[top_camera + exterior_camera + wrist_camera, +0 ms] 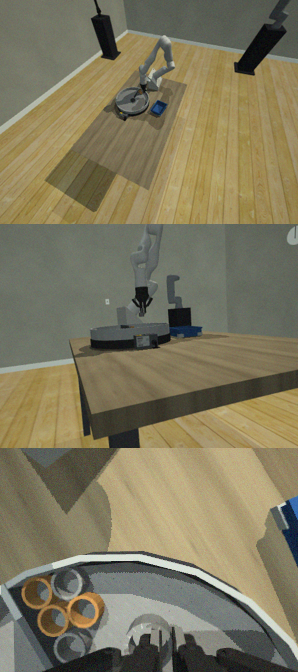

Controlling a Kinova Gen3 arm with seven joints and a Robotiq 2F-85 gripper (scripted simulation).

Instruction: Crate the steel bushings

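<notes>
Now: hand 9 cm short of the blue crate, 23 cm to the right of it and 14 cm above it. Round my hand: grey turning table (11 cm ahead, 13 cm to the right, 12 cm below).
</notes>
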